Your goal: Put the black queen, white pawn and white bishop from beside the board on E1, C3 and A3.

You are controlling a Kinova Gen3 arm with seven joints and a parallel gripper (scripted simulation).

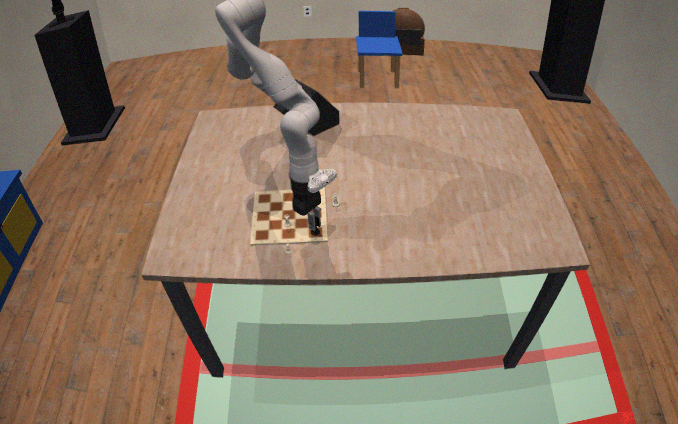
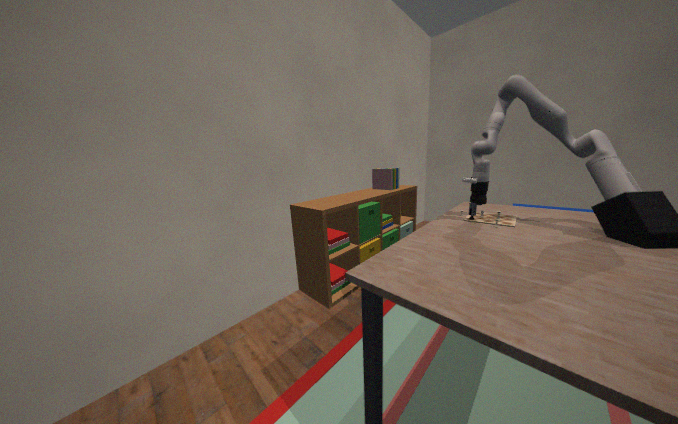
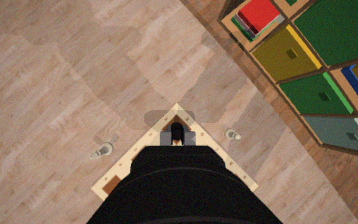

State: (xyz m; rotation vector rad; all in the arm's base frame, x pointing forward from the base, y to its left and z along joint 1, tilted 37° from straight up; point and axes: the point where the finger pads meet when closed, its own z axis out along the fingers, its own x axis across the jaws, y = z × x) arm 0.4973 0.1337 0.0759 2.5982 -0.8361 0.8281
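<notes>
The black queen lies 10 mm below my hand. The rest, counted from my hand: white pawn 70 mm to the right, 70 mm ahead, 30 mm below; chessboard 80 mm to the right, 70 mm behind, 40 mm below.
</notes>
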